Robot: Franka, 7 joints.
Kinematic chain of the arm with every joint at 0, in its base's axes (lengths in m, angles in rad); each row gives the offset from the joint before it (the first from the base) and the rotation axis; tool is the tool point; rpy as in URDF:
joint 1: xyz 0 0 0.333 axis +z
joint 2: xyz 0 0 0 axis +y
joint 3: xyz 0 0 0.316 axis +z
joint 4: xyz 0.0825 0 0 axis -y
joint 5: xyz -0.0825 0 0.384 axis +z
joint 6: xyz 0 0 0 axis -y
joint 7: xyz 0.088 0 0 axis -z
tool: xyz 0 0 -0.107 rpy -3.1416 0 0
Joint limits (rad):
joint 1: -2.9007..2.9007
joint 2: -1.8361..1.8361
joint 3: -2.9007..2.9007
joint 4: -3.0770..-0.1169
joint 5: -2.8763..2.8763
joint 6: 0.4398..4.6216
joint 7: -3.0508..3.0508
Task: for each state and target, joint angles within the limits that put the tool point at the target. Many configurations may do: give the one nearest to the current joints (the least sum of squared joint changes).
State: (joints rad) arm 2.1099 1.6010 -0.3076 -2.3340 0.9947 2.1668 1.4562
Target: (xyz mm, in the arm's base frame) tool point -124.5 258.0 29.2
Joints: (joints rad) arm 2.2034 0.6681 -0.2787 -2.5071 0.9392 1.8605 1.4562
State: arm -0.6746 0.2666 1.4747 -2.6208 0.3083 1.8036 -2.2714
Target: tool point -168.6 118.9 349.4
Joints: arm -0.1513 0.8653 2.0769 -2.9662 0.6213 1.3783 -2.2714
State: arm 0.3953 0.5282 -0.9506 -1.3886 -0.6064 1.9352 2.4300
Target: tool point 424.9 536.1 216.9
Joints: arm 1.1658 0.7549 -0.2544 -1.5225 -0.5319 1.9730 2.4300
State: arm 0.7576 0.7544 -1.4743 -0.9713 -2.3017 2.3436 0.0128
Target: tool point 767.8 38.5 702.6
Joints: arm 0.4631 1.0334 -1.3873 -0.6292 -2.3514 2.3100 0.0128
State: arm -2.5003 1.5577 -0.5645 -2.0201 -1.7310 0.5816 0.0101
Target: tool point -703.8 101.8 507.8
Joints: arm -2.6745 1.0253 -0.9288 -1.2280 -2.0385 1.0549 0.0101
